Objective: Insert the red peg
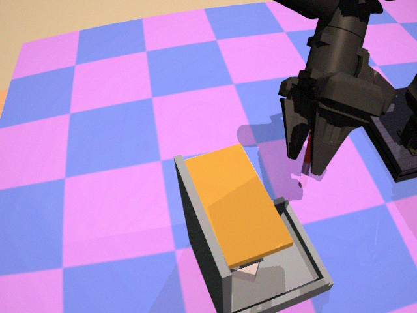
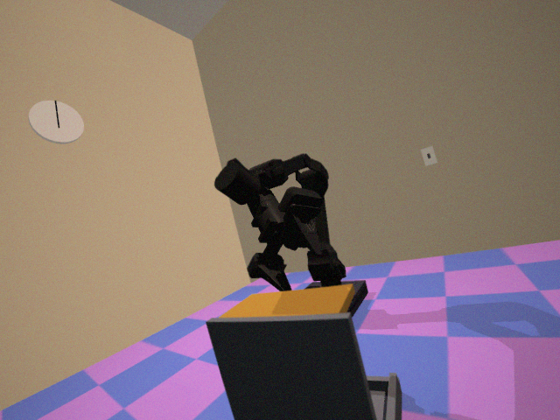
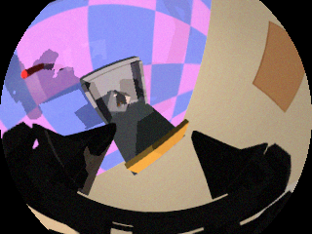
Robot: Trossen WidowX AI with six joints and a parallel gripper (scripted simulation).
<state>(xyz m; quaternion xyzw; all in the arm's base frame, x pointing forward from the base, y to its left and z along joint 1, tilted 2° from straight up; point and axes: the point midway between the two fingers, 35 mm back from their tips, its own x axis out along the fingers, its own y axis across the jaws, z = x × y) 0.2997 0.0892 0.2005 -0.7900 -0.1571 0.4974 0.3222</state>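
Right now my gripper tip is 11 cm past the red peg, 16 cm to the left of it and 17 cm above it. From my gripper tip the other things lie so: orange roof: 9 cm ahead, 2 cm to the left; dark back wall: 12 cm ahead, 3 cm to the left, 10 cm below.
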